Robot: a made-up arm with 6 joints.
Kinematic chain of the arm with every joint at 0, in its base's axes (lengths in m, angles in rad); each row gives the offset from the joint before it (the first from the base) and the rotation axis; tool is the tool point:
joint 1: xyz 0 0 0.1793 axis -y
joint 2: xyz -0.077 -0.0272 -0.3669 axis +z
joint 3: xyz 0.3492 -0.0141 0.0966 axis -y
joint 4: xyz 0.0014 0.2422 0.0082 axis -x
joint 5: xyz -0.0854 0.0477 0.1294 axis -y
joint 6: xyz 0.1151 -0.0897 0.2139 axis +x
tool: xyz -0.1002 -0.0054 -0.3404
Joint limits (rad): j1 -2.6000..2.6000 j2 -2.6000..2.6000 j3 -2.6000..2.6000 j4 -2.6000..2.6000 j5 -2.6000..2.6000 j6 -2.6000..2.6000
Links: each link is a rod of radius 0.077 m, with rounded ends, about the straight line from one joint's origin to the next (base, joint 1, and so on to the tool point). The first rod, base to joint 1, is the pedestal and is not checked.
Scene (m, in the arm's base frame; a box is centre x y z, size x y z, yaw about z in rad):
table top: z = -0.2
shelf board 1: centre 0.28 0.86 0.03 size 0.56 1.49 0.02 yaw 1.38
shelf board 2: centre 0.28 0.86 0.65 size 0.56 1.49 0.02 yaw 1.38
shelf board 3: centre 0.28 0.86 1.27 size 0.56 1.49 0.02 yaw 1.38
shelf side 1: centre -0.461 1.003 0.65 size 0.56 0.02 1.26 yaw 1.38
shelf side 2: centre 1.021 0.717 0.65 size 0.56 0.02 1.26 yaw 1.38
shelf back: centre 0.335 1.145 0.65 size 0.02 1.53 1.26 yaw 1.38
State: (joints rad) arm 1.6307 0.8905 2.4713 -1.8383 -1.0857 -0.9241
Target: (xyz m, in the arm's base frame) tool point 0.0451 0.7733 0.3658
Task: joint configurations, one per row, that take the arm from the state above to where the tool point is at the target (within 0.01 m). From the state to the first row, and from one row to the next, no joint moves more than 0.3 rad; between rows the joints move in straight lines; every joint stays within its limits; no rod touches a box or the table.
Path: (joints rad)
1: 1.7224 0.8908 2.2624 -2.0199 -0.9431 -1.1138
2: 1.8141 0.8912 2.0535 -2.2015 -0.8005 -1.3035
3: 1.9058 0.8915 1.8446 -2.3831 -0.6578 -1.4933

